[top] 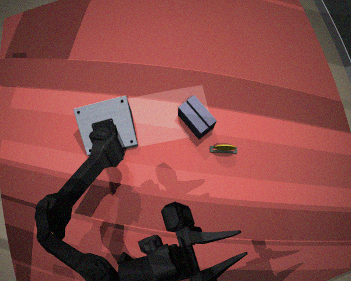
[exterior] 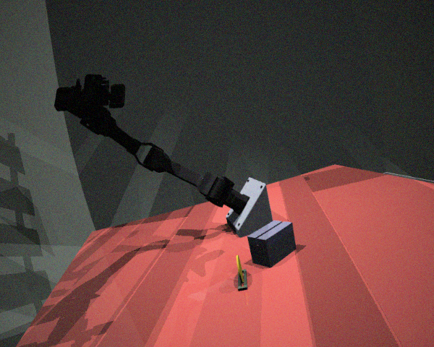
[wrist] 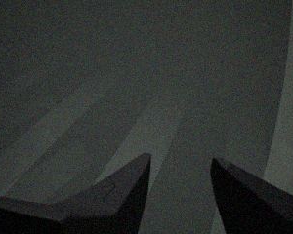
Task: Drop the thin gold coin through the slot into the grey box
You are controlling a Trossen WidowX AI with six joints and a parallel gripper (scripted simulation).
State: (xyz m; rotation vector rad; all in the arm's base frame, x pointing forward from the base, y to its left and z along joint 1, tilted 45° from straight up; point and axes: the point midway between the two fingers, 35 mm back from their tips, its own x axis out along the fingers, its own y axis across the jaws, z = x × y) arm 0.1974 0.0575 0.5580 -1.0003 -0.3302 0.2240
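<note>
Right now my gripper tip is 50 cm above the coin, 23 cm to the right of it and 11 cm short of it.
</note>
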